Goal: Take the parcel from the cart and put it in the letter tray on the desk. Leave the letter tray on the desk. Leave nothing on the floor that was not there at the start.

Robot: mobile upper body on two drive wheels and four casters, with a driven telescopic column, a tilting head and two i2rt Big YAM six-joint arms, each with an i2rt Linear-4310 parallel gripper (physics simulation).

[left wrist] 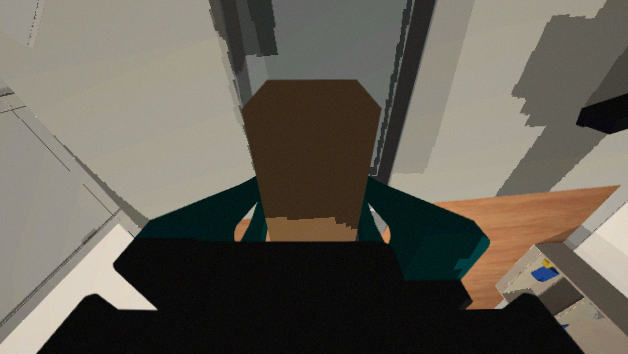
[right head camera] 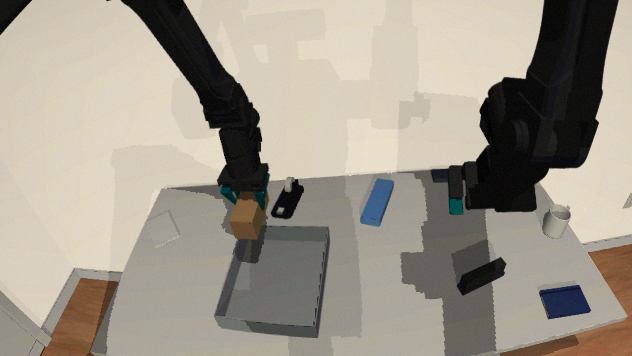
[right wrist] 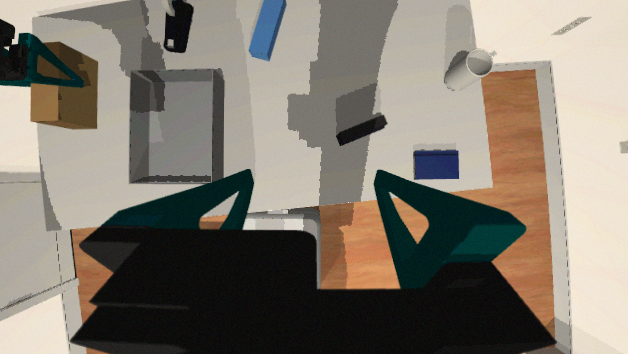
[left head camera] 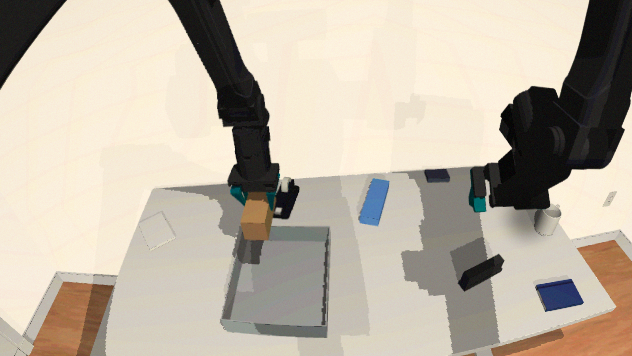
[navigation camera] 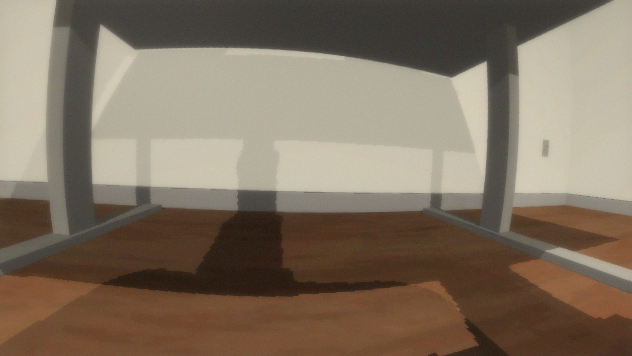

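Note:
My left gripper is shut on the brown parcel. In the head views the parcel is held above the desk at the far left corner of the letter tray, and its lower end overlaps the tray's far rim in the picture. The grey, open letter tray stands on the desk and holds nothing that I can see. My right gripper is open and empty, high over the desk's near side in the right wrist view.
A black tape dispenser stands behind the tray. A blue box, a black block, a navy book, a white mug and a dark flat item lie to the right. A pale square lies left.

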